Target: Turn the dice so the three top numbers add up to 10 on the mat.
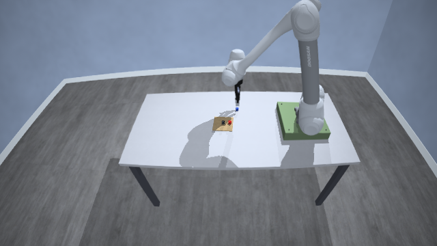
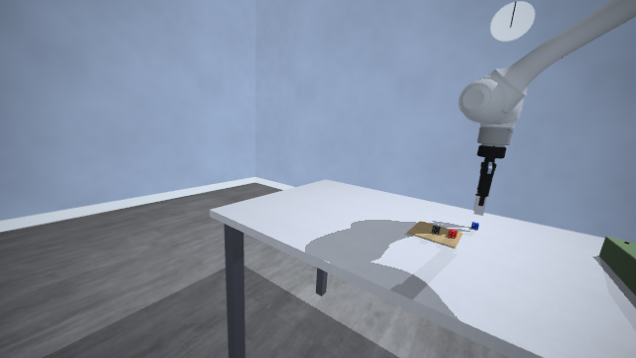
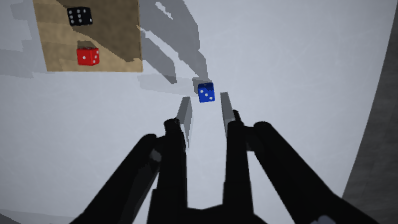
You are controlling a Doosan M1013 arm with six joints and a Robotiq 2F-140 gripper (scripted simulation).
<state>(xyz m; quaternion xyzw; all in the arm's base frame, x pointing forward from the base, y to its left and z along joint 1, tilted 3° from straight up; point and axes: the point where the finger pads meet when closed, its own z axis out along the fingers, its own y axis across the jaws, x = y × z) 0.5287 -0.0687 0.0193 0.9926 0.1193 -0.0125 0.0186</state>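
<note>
My gripper is now 80 mm above the blue die. Also, from my hand: black die (80 mm ahead, 160 mm to the left, 80 mm below); then tan mat (80 mm ahead, 160 mm to the left, 90 mm below); then red die (30 mm ahead, 150 mm to the left, 80 mm below).
</note>
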